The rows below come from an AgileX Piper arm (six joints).
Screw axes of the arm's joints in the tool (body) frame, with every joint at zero. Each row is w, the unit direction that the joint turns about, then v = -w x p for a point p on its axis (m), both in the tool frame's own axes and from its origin. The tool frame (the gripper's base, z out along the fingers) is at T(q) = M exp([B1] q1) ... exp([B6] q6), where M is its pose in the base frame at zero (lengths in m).
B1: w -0.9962 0 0.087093 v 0.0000 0.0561 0.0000
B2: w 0 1 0 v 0.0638 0.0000 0.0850
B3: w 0 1 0 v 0.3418 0.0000 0.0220
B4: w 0 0 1 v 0.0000 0.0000 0.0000
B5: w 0 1 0 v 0.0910 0.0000 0.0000
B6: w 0 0 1 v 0.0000 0.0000 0.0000
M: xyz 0.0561 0.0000 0.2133 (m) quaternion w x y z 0.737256 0 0.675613 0
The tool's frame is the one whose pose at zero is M.
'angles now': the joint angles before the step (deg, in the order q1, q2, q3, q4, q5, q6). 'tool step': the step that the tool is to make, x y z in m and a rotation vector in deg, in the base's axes. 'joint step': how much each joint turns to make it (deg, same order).
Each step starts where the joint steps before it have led.
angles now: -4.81, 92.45, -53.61, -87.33, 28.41, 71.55
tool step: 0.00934, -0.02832, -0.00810, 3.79, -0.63, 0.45
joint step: -6.29, 2.94, -2.23, -1.87, -7.76, 1.38
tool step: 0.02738, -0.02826, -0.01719, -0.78, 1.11, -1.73
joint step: -3.52, 7.93, -6.60, -3.01, -0.87, 1.24
